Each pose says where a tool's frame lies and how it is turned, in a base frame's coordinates. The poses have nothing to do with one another.
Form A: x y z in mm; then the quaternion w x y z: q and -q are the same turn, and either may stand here.
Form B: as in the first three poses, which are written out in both.
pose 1, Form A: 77.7 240.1 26.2 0.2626 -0.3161 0.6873 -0.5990
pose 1, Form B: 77.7 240.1 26.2 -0.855 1.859 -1.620
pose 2, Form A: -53.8 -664.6 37.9 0.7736 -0.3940 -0.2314 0.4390
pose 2, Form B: -53.8 -664.6 37.9 -0.853 -0.501 0.951
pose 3, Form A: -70.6 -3.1 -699.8 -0.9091 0.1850 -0.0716 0.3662
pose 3, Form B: -70.6 -3.1 -699.8 -0.382 0.148 -0.755
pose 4, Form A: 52.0 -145.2 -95.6 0.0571 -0.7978 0.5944 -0.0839
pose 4, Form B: 52.0 -145.2 -95.6 -2.419 1.802 -0.254
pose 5, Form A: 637.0 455.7 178.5 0.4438 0.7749 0.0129 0.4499
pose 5, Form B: 637.0 455.7 178.5 1.921 0.032 1.116
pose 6, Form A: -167.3 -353.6 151.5 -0.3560 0.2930 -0.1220 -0.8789
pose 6, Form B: -167.3 -353.6 151.5 -0.757 0.315 2.270
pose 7, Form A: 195.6 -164.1 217.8 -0.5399 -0.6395 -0.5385 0.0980
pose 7, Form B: 195.6 -164.1 217.8 1.520 1.280 -0.233
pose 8, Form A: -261.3 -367.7 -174.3 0.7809 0.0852 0.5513 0.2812
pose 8, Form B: -261.3 -367.7 -174.3 0.184 1.191 0.607
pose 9, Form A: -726.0 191.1 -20.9 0.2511 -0.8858 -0.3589 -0.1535
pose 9, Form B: -726.0 191.1 -20.9 -2.410 -0.977 -0.418
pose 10, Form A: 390.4 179.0 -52.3 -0.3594 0.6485 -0.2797 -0.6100
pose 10, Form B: 390.4 179.0 -52.3 -1.672 0.721 1.573
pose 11, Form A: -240.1 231.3 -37.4 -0.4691 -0.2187 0.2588 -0.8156
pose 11, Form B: -240.1 231.3 -37.4 0.536 -0.634 1.999
